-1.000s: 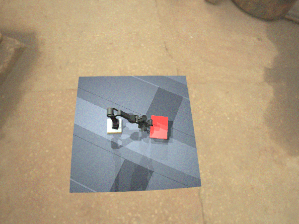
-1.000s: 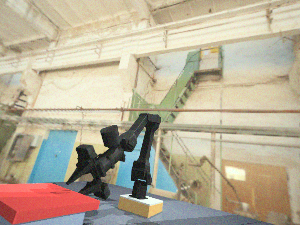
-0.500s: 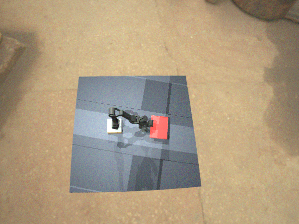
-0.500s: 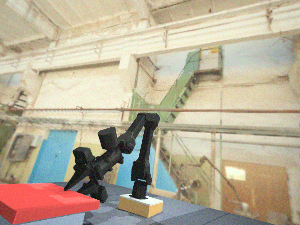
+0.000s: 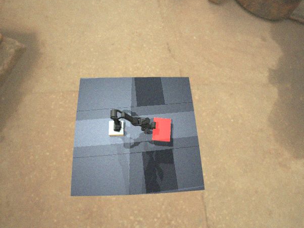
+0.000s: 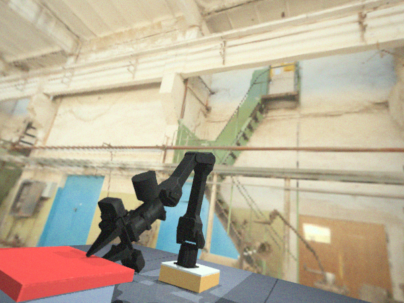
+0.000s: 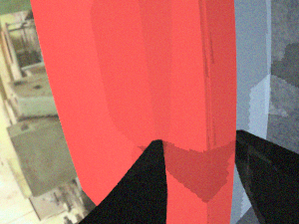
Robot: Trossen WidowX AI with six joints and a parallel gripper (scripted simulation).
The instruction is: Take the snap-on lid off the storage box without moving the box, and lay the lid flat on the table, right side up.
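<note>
My gripper tip is now 7 cm short of the red lid and 1 cm below it.
</note>
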